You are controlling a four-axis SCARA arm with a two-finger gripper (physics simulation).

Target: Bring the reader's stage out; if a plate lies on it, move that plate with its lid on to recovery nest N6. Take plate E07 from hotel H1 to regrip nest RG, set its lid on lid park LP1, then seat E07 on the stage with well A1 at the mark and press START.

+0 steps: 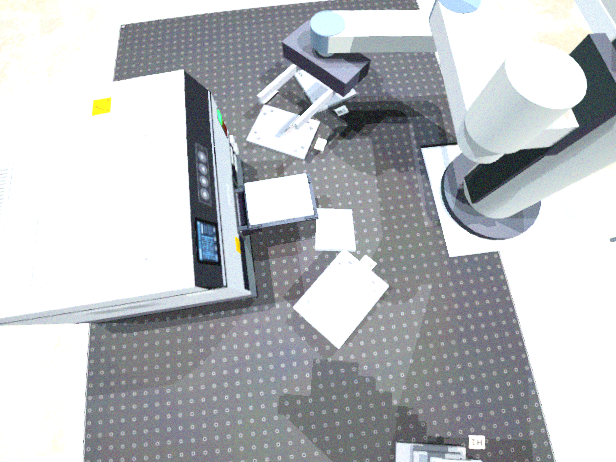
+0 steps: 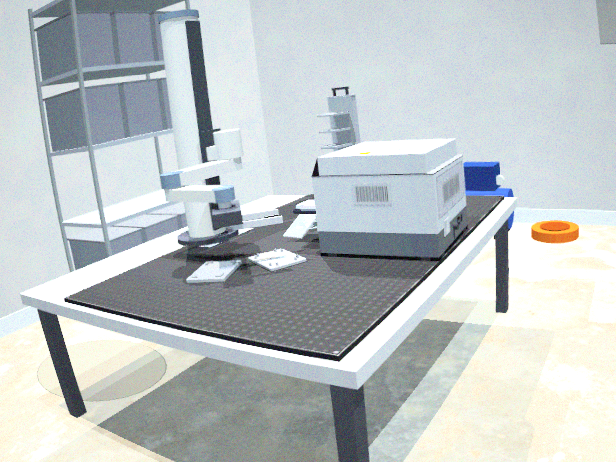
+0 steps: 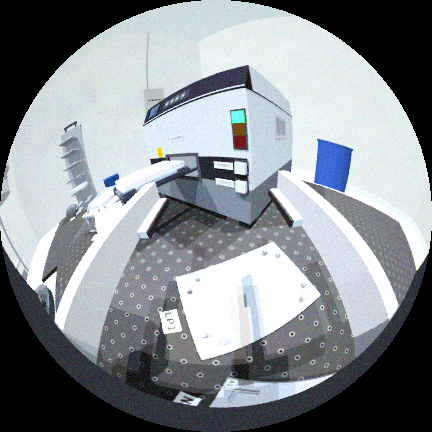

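Where they show: gripper, between the fingertips: [image 1: 277, 112] [image 2: 280, 215] [image 3: 216, 185]; arm's base, origin of its link: [image 1: 488, 193] [image 2: 208, 237].
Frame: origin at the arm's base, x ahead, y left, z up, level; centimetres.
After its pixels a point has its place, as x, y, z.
My gripper [image 1: 280, 111] {51.1, -19.2, 14.6} [image 2: 279, 215] {51.1, -19.2, 14.6} [image 3: 216, 185] {51.1, -19.2, 14.6} is open and empty, its two white fingers raised above the mat around lid park LP1 [image 1: 260, 131] {56.7, -23.9, 2.3} [image 2: 290, 260] {56.7, -24.6, 2.3} [image 3: 215, 300] {47.3, -20.9, 2.3}. LP1 is a white pad with small pegs and carries no lid. The reader's stage [image 1: 282, 226] [image 3: 131, 192] is out, and a white plate [image 1: 278, 199] {52.7, 1.1, 14.2} [image 3: 150, 175] {51.8, -3.7, 13.7} lies flat on it; I cannot read which plate. Hotel H1 [image 1: 430, 445] {28.2, 52.5, 1.9} [image 2: 336, 105] {28.3, 63.5, 44.0} [image 3: 75, 150] {33.1, 57.1, 32.7} stands at the far end. Two white buttons [image 3: 240, 167] {61.4, -14.8, 13.1} [image 3: 241, 186] {61.4, -14.9, 9.9} show on the reader; their labels are too blurred to read.
The reader [image 1: 115, 190] {74.2, 4.1, 31.7} [image 2: 380, 200] {83.6, -15.2, 18.7} [image 3: 200, 125] {61.8, -6.7, 20.5} shows a green light. Another pegged nest [image 1: 327, 97] [image 2: 214, 271] {39.2, -39.7, 2.5} lies beside LP1. A small white square [image 1: 335, 229] {41.3, 6.2, 5.3} and a larger white rectangle [image 1: 340, 300] {42.9, 21.9, 9.1} lie near the stage. The arm's column [image 2: 177, 100] {1.5, -7.3, 55.2} stands opposite the reader.
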